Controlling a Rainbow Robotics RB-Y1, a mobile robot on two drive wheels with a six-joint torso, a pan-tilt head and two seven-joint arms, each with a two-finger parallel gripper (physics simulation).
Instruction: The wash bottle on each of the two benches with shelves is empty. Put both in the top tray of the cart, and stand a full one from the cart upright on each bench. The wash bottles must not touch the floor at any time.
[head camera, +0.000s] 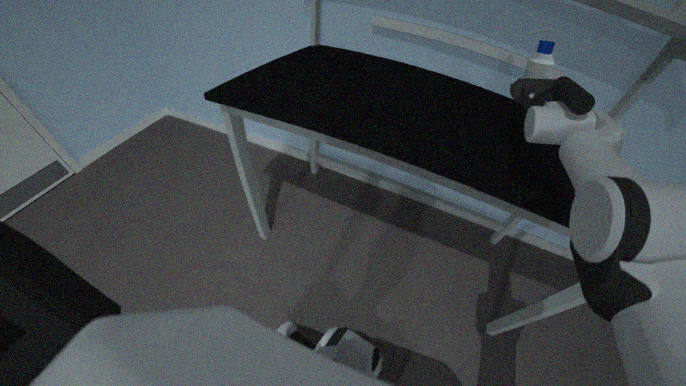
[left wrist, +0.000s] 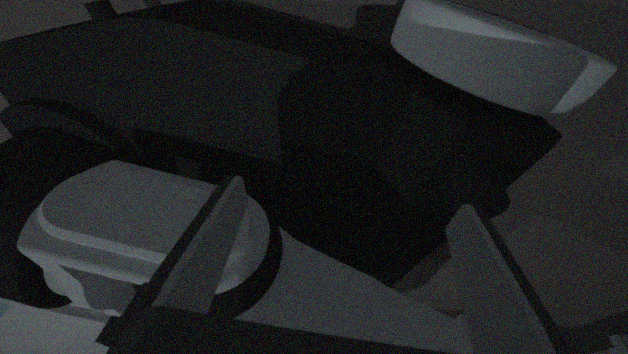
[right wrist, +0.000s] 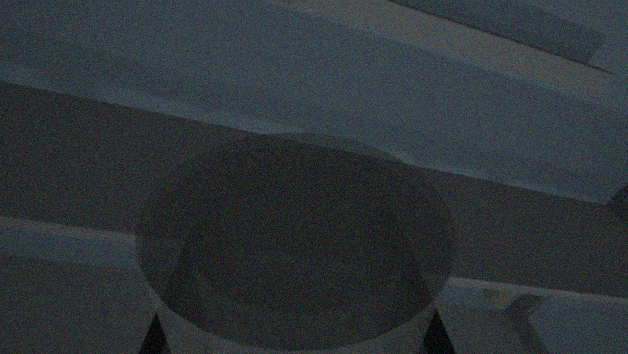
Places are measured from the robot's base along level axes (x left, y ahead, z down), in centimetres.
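Pixels of known places: left gripper, fingertip midpoint: (left wrist: 347, 203); right gripper, fingertip midpoint: (head camera: 530, 82) (right wrist: 295, 233).
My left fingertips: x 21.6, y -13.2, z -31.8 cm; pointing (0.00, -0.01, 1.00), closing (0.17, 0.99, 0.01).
Note:
Behind a point stands the place of what it marks.
A pale wash bottle with a blue cap (head camera: 542, 67) {y 66.7, x -6.0, z -115.8 cm} is upright in my right gripper (head camera: 544, 90) (right wrist: 296, 320), over the far right part of the black-topped bench (head camera: 350, 100) {y 58.8, x 38.3, z -91.5 cm} in the head view. In the right wrist view the see-through round body of the bottle (right wrist: 295, 225) {y 69.5, x -8.0, z -106.9 cm} fills the space between the dark fingertips. The right gripper is shut on it, and the bottle appears lifted off the bench. My left gripper (left wrist: 347, 203) {y -13.2, x 21.6, z -31.8 cm} is open and empty, with its two fingers wide apart. The cart and the full bottles cannot be made out for certain.
A dark flat-topped object (head camera: 45, 290) stands at the lower left. A pale ledge (head camera: 450, 42) {y 116.5, x 24.5, z -107.2 cm} runs along the wall behind the bench, and a frame beam (head camera: 635, 20) {y 124.7, x -35.9, z -135.3 cm} crosses the upper right. A bench leg (head camera: 247, 175) {y 38.8, x 73.8, z -52.8 cm} reaches the floor. A door (head camera: 25, 150) {y -48.5, x 259.0, z -37.2 cm} is at the left.

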